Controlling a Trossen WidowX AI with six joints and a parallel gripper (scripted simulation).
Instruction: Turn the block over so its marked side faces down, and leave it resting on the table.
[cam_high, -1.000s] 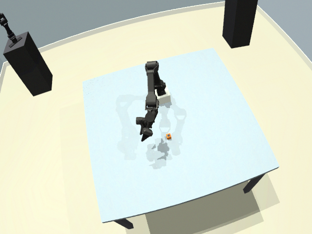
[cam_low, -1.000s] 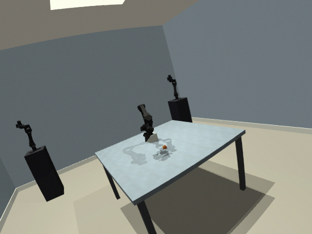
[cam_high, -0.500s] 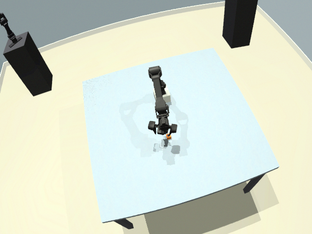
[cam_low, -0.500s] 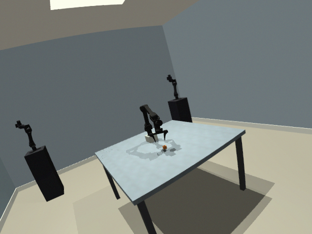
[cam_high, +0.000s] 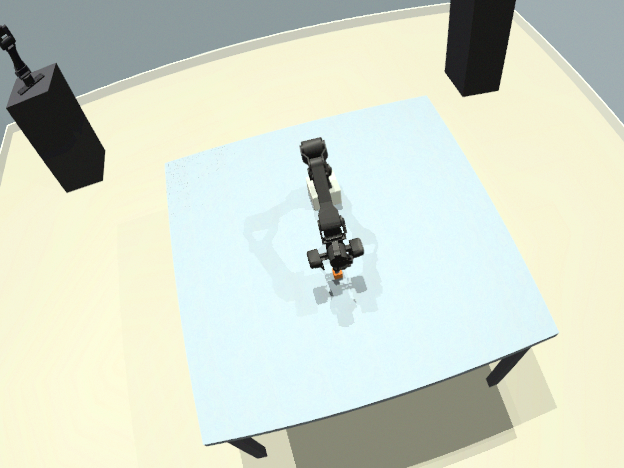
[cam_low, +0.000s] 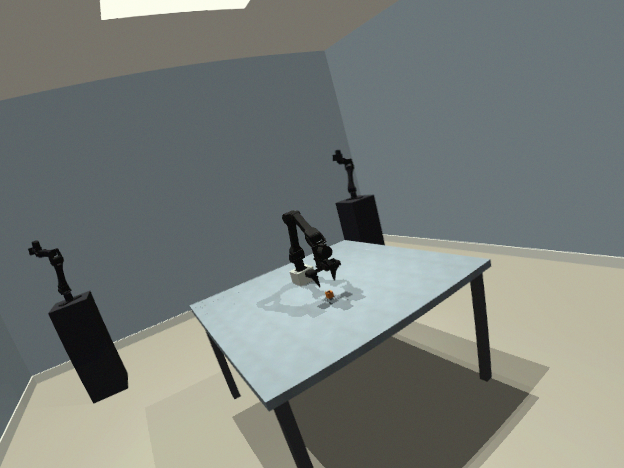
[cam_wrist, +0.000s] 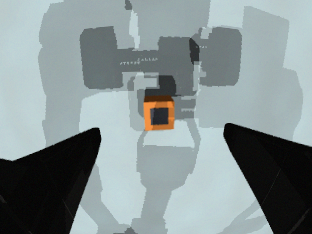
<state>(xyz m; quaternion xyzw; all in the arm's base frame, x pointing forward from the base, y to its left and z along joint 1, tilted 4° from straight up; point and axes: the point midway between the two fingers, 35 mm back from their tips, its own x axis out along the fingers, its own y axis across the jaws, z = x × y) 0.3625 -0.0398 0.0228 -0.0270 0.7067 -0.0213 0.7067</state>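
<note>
The block lies 50 mm below my gripper tip and 10 mm behind it.
</note>
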